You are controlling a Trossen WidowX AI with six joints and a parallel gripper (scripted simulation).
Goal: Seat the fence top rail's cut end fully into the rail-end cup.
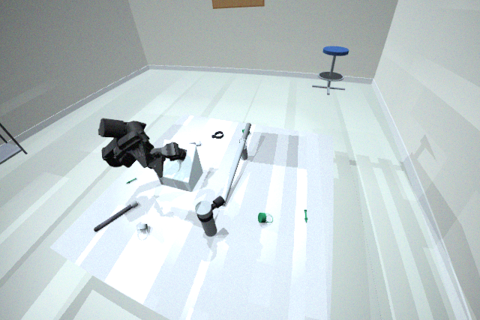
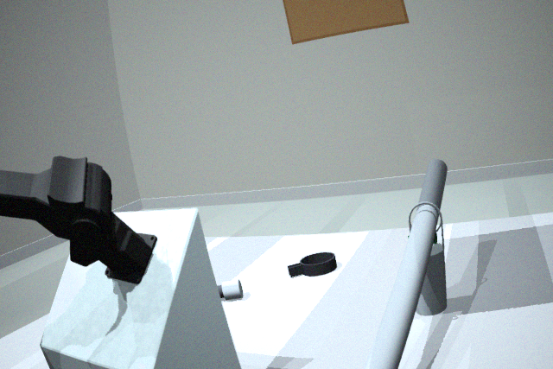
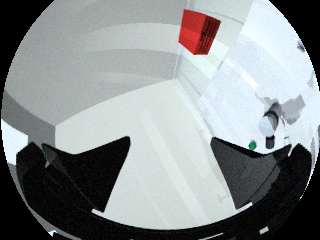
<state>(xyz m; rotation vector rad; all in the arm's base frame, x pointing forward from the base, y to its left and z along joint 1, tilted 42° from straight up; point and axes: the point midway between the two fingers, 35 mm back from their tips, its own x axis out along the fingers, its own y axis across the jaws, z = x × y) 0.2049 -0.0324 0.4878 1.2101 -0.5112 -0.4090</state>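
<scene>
The dark cup is 350 mm below my gripper tip, 160 mm to the left of it and 70 mm ahead of it. The rest, counted from my gripper tip: green ring (490 mm below, 290 mm ahead, 250 mm to the left).
</scene>
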